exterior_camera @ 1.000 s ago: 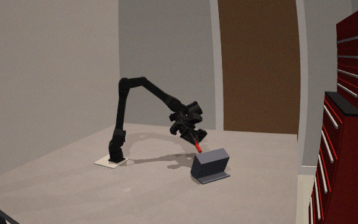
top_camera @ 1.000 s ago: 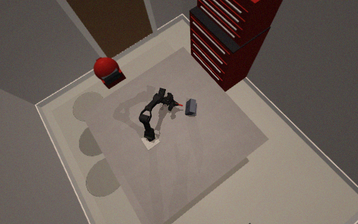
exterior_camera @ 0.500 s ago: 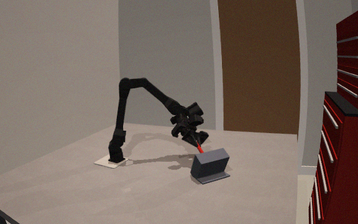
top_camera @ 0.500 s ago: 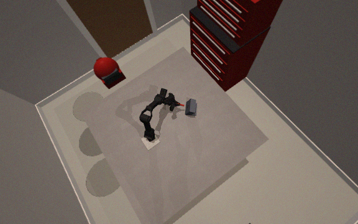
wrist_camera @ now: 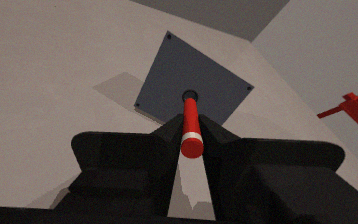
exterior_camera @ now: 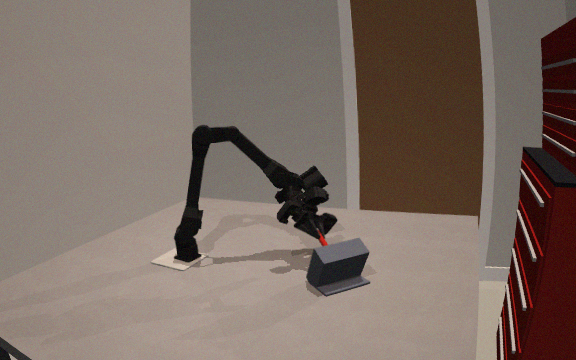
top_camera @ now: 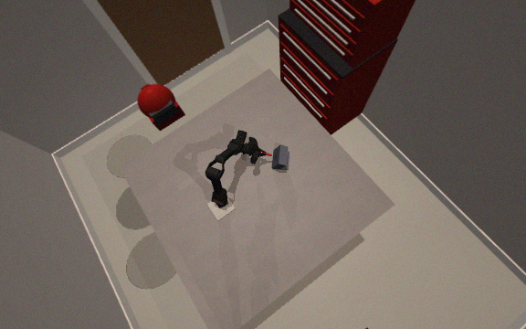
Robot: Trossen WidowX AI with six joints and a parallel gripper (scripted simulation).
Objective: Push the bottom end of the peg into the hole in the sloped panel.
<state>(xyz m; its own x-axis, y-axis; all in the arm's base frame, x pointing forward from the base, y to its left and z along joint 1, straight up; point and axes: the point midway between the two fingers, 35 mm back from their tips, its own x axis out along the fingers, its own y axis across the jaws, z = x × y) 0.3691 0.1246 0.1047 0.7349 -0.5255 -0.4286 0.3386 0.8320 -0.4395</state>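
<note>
Right now my gripper tip is 7 cm short of the grey sloped panel, 5 cm to the left of it and 5 cm above it. From my gripper tip the other things lie so: red peg 1 cm behind, 1 cm to the left, 1 cm above.
</note>
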